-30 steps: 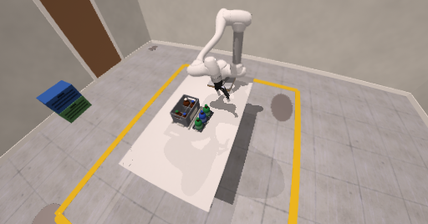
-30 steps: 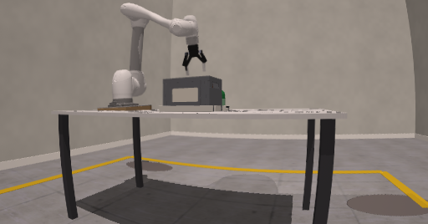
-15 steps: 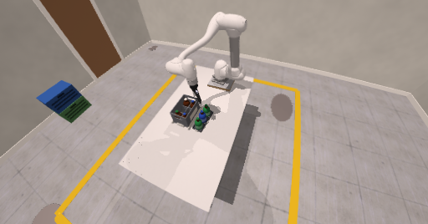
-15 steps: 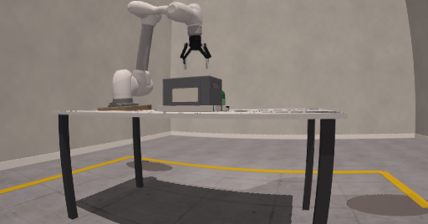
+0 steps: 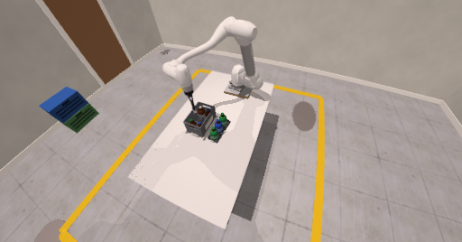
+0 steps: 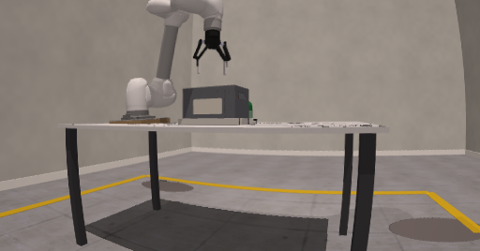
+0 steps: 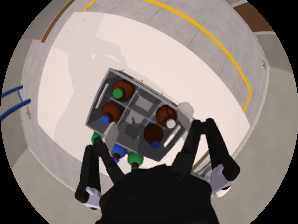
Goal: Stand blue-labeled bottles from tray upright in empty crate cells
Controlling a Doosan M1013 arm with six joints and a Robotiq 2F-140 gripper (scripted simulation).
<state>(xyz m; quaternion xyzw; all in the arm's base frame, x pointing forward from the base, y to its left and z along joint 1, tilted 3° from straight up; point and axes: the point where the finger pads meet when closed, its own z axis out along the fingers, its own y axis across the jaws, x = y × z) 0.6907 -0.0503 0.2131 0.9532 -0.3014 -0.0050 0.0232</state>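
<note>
The blue-labeled bottle is 230 mm to the left of my hand, 170 mm below it and 50 mm behind it. The rest, counted from my hand: grey crate: 170 mm below, 40 mm to the left, 10 mm behind; tray: 240 mm below, 230 mm to the left, 50 mm behind; green bottle: 240 mm to the left, 170 mm below, 40 mm ahead.
</note>
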